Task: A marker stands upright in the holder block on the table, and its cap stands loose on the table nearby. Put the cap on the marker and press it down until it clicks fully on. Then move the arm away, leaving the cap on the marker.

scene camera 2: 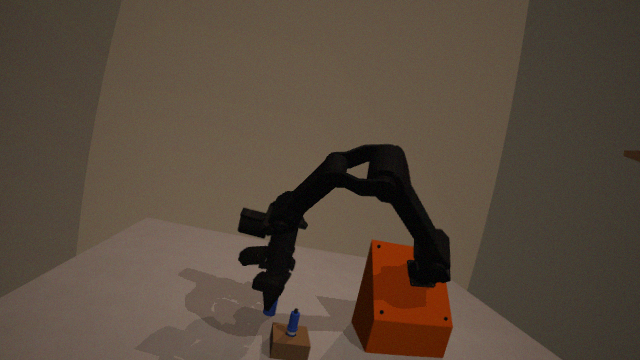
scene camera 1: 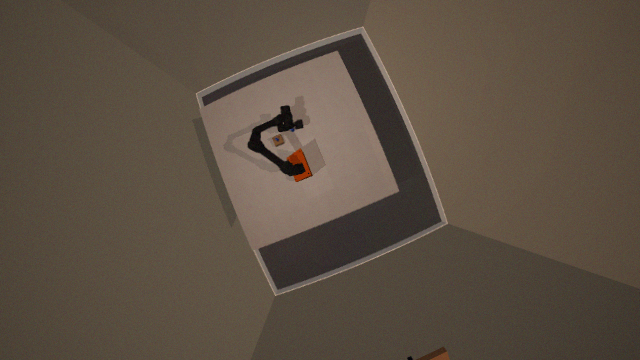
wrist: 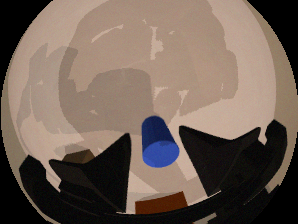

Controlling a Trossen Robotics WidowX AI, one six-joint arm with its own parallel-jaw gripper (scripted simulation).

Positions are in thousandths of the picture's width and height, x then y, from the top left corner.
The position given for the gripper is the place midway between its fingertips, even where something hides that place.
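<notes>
A marker cap (wrist: 535, 672) can be seen, and so can the gripper (scene camera 2: 421, 849). The wrist view shows the gripper (wrist: 522, 596) too.
</notes>
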